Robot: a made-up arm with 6 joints. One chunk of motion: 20 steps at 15 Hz.
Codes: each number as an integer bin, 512 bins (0 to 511) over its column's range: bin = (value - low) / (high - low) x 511, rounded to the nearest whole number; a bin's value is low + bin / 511 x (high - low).
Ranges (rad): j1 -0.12..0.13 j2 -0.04..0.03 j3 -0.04..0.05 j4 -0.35..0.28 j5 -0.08..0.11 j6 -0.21..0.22
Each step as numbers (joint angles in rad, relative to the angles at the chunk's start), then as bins.
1 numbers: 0.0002 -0.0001 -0.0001 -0.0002 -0.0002 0.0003
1 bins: 246 291 227 284 215 250
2 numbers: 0.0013 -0.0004 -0.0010 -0.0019 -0.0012 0.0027
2 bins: 248 289 221 282 212 253
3 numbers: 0.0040 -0.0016 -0.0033 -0.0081 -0.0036 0.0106
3 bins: 253 280 208 277 205 262
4 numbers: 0.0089 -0.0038 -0.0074 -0.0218 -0.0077 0.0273
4 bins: 263 264 185 266 194 282
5 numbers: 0.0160 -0.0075 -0.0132 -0.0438 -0.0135 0.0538
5 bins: 278 237 152 248 179 313
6 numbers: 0.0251 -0.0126 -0.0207 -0.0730 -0.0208 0.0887
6 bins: 297 200 110 225 159 355
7 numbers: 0.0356 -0.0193 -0.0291 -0.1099 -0.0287 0.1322
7 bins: 318 151 62 195 138 407
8 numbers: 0.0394 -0.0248 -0.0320 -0.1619 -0.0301 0.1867
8 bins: 326 111 45 153 134 471
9 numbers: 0.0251 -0.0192 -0.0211 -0.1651 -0.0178 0.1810
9 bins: 297 152 107 150 167 465
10 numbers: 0.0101 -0.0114 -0.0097 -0.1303 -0.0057 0.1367
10 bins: 266 209 172 178 200 412
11 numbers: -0.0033 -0.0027 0.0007 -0.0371 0.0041 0.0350
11 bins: 239 272 231 254 226 291
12 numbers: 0.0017 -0.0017 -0.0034 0.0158 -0.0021 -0.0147
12 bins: 249 280 208 297 210 232
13 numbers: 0.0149 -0.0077 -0.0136 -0.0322 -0.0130 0.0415
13 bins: 276 236 150 258 180 299
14 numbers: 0.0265 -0.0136 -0.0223 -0.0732 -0.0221 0.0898
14 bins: 299 193 100 225 156 356
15 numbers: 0.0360 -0.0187 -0.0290 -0.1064 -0.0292 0.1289
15 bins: 319 155 62 198 137 403
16 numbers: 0.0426 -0.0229 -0.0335 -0.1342 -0.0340 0.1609
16 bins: 332 125 37 175 124 441
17 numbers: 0.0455 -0.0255 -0.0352 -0.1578 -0.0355 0.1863
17 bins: 338 106 27 156 120 471
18 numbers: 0.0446 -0.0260 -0.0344 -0.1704 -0.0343 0.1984
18 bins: 336 102 32 146 123 485
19 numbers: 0.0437 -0.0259 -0.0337 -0.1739 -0.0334 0.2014
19 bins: 335 103 36 143 125 489
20 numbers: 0.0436 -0.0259 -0.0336 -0.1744 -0.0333 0.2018
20 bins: 334 103 36 142 126 489
